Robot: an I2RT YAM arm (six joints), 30 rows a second.
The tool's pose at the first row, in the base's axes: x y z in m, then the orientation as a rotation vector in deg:
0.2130 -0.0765 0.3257 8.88 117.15 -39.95
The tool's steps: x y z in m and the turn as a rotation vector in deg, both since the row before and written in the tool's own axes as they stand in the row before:
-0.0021 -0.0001 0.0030 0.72 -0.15 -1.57
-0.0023 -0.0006 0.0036 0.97 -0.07 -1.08
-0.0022 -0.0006 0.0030 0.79 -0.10 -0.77
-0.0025 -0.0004 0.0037 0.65 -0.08 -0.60
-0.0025 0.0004 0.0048 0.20 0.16 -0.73
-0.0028 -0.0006 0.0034 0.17 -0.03 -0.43
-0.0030 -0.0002 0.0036 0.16 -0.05 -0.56
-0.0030 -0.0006 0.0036 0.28 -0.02 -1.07
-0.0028 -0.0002 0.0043 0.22 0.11 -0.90
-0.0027 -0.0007 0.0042 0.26 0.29 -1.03
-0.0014 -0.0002 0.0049 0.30 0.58 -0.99
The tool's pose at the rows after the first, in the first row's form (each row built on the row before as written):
0.2164 -0.0778 0.3263 7.65 117.09 -41.66
0.2201 -0.0798 0.3270 7.08 116.90 -43.32
0.2233 -0.0815 0.3279 6.71 116.68 -44.60
0.2273 -0.0834 0.3287 6.44 116.48 -45.63
0.2324 -0.0853 0.3287 5.88 116.70 -46.30
0.2363 -0.0871 0.3299 5.53 116.69 -46.74
0.2406 -0.0886 0.3310 5.03 116.69 -47.25
0.2448 -0.0904 0.3323 4.09 116.77 -48.20
0.2495 -0.0924 0.3330 3.35 116.95 -49.00
0.2539 -0.0947 0.3339 2.57 117.30 -49.94
0.2582 -0.0974 0.3333 1.98 117.89 -50.94

